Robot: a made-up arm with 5 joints.
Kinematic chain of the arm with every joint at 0, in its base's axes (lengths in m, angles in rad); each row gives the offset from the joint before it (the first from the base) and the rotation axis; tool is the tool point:
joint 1: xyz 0 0 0.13 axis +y
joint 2: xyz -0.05 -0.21 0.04 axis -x
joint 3: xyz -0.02 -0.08 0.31 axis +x
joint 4: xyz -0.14 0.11 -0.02 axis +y
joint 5: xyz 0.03 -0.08 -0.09 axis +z
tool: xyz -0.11 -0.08 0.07
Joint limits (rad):
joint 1: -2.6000..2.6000
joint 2: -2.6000..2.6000
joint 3: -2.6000..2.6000
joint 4: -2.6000..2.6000
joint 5: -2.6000..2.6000
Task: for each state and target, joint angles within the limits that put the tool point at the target. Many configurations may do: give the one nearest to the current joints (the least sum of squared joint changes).
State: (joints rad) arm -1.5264 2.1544 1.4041 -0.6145 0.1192
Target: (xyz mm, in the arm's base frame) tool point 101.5 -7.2 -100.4
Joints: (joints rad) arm -1.7150 2.1268 1.4385 -0.7084 0.2184
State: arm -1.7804 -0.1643 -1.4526 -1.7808 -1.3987
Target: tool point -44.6 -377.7 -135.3
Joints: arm -2.2118 -0.1224 -1.4422 -1.6328 -1.4174
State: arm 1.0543 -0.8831 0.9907 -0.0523 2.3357
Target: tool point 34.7 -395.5 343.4
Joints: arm 0.4638 -0.7540 0.9653 0.2844 2.1572
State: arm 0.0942 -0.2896 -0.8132 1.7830 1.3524
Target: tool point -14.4 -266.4 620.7
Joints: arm 0.4817 0.4088 -0.8346 1.7397 1.1770
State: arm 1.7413 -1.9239 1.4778 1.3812 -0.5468
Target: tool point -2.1 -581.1 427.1
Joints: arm 1.9943 -1.6603 1.3494 1.1509 -0.8620
